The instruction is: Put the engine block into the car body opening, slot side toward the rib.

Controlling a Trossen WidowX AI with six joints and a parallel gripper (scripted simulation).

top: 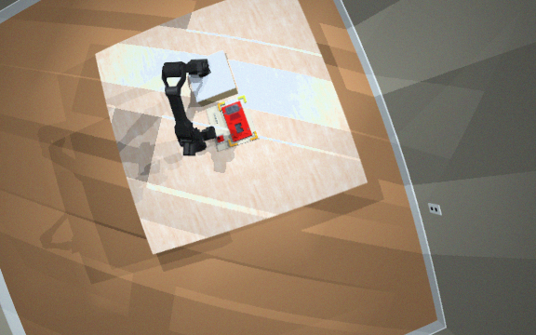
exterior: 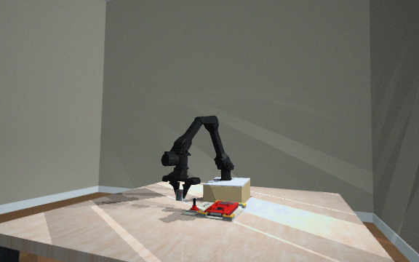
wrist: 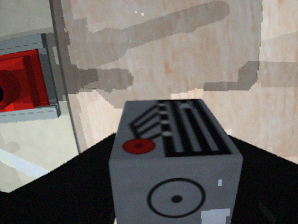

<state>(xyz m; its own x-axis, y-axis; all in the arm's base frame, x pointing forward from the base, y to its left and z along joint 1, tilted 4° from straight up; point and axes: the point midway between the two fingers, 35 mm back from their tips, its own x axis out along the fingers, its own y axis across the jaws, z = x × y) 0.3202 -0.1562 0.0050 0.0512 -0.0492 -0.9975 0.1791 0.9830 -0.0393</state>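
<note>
Right now the black upright pin is 8 cm to the left of my gripper tip, 3 cm ahead of it and 2 cm below it. Also, from my gripper tip: grey engine block (1 cm above).
</note>
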